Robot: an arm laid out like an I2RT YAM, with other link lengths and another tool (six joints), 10 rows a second.
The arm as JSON. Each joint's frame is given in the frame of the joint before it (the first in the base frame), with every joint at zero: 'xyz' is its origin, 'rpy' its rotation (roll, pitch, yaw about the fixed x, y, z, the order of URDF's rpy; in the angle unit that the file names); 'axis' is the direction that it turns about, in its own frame. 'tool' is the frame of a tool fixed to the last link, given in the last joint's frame.
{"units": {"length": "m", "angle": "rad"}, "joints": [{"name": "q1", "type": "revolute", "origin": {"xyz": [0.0, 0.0, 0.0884], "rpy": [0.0, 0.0, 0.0]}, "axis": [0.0, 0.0, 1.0]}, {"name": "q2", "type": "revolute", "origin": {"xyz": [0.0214, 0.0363, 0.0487], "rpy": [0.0, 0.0, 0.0]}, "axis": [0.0, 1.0, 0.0]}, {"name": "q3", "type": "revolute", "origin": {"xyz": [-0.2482, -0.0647, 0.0], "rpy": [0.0, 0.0, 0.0]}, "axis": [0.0, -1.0, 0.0]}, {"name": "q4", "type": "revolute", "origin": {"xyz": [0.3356, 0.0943, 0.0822], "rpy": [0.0, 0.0, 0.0]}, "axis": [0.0, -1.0, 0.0]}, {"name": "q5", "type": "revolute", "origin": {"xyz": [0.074, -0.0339, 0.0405], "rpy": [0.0, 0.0, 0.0]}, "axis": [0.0, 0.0, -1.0]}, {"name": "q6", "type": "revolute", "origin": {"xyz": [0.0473, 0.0, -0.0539], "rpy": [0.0, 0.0, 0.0]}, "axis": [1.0, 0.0, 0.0]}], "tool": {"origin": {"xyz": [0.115, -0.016, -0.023], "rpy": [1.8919, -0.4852, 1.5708]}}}
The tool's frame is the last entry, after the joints.
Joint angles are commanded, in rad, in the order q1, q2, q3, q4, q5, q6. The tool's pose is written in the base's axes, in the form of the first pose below.
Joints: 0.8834 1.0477 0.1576 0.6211 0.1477 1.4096
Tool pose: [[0.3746 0.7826 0.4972 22.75], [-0.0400 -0.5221 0.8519 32.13], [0.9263 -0.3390 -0.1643 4.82], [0 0 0 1]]
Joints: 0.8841 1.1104 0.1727 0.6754 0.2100 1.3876
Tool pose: [[0.3440 0.7631 0.5472 23.76], [-0.0393 -0.5705 0.8203 31.73], [0.9382 -0.3036 -0.1663 4.39], [0 0 0 1]]
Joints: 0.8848 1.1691 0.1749 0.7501 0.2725 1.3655
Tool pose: [[0.3073 0.7412 0.5968 24.59], [-0.0446 -0.6152 0.7871 31.12], [0.9506 -0.2685 -0.1560 3.93], [0 0 0 1]]
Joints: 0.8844 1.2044 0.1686 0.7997 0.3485 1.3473
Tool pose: [[0.2769 0.7033 0.6548 25.34], [-0.0458 -0.6710 0.7400 30.03], [0.9598 -0.2349 -0.1536 3.44], [0 0 0 1]]
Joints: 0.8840 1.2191 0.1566 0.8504 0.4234 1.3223
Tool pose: [[0.2354 0.6643 0.7094 26.00], [-0.0501 -0.7207 0.6915 28.88], [0.9706 -0.1983 -0.1363 3.48], [0 0 0 1]]
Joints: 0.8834 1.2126 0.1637 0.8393 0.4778 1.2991
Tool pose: [[0.2140 0.6314 0.7454 26.63], [-0.0359 -0.7574 0.6519 28.22], [0.9762 -0.1662 -0.1394 3.83], [0 0 0 1]]
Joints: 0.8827 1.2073 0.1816 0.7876 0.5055 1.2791
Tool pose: [[0.2195 0.6122 0.7596 27.01], [0.0020 -0.7789 0.6271 27.92], [0.9756 -0.1361 -0.1722 3.75], [0 0 0 1]]
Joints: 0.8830 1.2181 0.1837 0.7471 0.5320 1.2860
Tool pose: [[0.2474 0.5873 0.7706 26.94], [0.0308 -0.7997 0.5996 27.24], [0.9684 -0.1246 -0.2159 2.67], [0 0 0 1]]
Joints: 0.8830 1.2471 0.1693 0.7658 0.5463 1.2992
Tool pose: [[0.2638 0.5716 0.7770 26.62], [0.0358 -0.8108 0.5843 26.56], [0.9639 -0.1263 -0.2344 1.42], [0 0 0 1]]
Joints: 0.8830 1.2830 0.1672 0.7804 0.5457 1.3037
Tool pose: [[0.2796 0.5690 0.7734 26.37], [0.0489 -0.8129 0.5804 26.28], [0.9589 -0.1244 -0.2551 0.37], [0 0 0 1]]
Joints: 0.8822 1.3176 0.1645 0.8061 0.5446 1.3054
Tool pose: [[0.2874 0.5678 0.7714 26.19], [0.0557 -0.8139 0.5783 26.05], [0.9562 -0.1232 -0.2656 -0.44], [0 0 0 1]]
